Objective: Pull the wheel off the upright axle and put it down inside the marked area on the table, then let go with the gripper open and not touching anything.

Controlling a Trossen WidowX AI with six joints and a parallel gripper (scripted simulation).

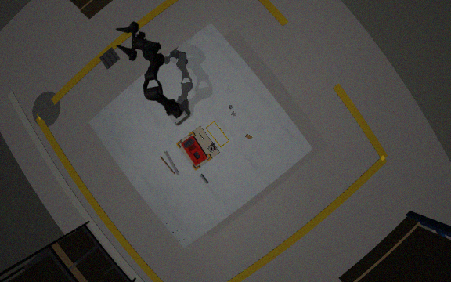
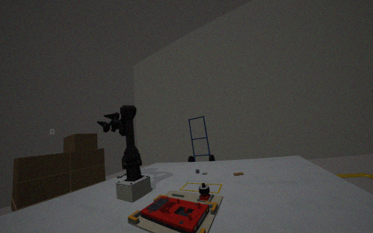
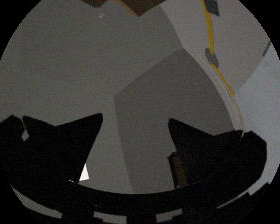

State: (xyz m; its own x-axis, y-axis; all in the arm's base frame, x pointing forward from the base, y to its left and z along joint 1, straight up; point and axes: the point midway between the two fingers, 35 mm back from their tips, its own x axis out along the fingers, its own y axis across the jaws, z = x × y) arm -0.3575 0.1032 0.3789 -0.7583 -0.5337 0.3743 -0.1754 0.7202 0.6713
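Now: the dark wheel 74 cm ahead of my gripper tip, 10 cm to the right of it and 43 cm below it.
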